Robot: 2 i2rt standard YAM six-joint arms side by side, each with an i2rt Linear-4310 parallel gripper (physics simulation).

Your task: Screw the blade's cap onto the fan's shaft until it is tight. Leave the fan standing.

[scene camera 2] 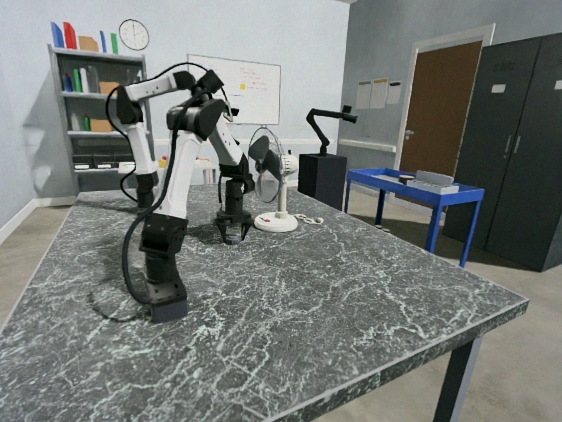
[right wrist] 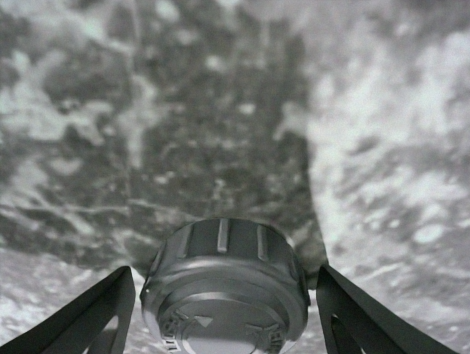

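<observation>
The white fan [scene camera 2: 282, 200] stands upright on its round base, its dark blades [scene camera 2: 270, 162] facing picture left. The shaft is too small to make out. The dark grey ribbed cap [scene camera 2: 233, 239] [right wrist: 225, 287] is low at the table top, left of the fan's base, its lettered face toward the right wrist camera. My right gripper [scene camera 2: 233, 241] [right wrist: 226, 279] points down around the cap, open, with a narrow gap between each finger and the cap's sides. My left gripper [scene camera 2: 231, 112] is raised behind the right arm, left of the fan's cage; its fingers are mostly hidden.
The marbled table [scene camera 2: 310, 320] carries both arms and the fan. A white coiled cord [scene camera 2: 310, 219] lies right of the fan's base. Behind stand a black pedestal [scene camera 2: 322, 180] with a small black arm [scene camera 2: 320, 131] and a blue cart [scene camera 2: 436, 199].
</observation>
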